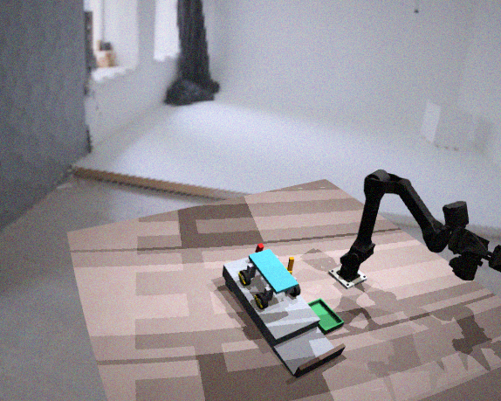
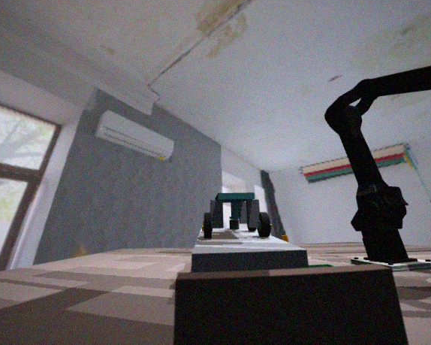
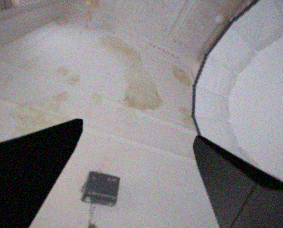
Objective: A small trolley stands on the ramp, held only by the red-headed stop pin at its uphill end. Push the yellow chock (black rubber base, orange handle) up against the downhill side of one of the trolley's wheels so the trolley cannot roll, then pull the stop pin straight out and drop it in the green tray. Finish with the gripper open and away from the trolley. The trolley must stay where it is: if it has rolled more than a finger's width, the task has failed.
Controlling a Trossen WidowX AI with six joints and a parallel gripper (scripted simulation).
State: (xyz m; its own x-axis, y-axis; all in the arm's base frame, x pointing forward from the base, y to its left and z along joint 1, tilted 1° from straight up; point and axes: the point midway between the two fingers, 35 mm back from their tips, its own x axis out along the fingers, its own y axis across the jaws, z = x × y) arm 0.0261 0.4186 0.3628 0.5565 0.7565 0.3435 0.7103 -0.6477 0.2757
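Right now the red-headed stop pin is 580 mm to the right of my gripper tip, 260 mm below it and 250 mm ahead of it. Round my gripper tip: brown lip (360 mm below, 290 mm ahead, 210 mm to the right); trolley (470 mm to the right, 280 mm below, 280 mm ahead); yellow chock (580 mm to the right, 370 mm below, 140 mm ahead).
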